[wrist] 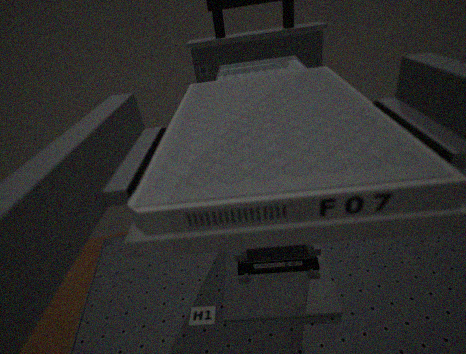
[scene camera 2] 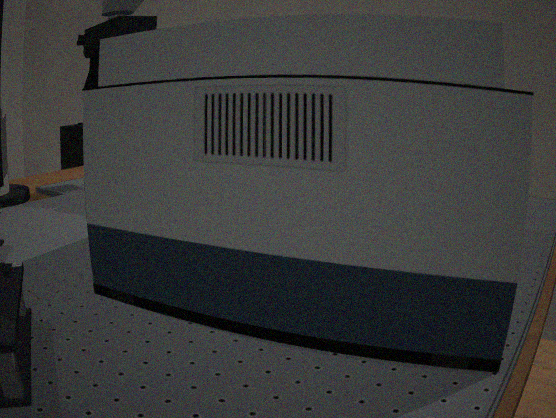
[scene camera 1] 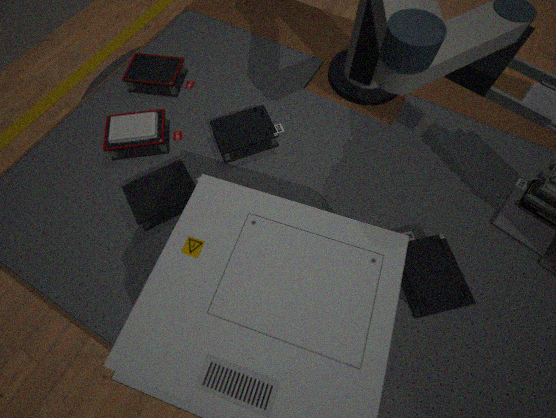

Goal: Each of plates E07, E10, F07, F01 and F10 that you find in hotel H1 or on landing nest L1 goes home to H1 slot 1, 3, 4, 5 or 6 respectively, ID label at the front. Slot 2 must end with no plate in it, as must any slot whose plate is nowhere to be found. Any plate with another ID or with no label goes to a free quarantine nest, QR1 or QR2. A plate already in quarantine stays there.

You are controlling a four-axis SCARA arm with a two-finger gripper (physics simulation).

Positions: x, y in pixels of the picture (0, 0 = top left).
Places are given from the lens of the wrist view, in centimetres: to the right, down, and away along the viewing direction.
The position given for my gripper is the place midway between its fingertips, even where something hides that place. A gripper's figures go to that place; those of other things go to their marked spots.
my gripper (wrist: 265, 101): 1, -3, 11
dark plate E07 (wrist: 295, 258): 6, 8, 30
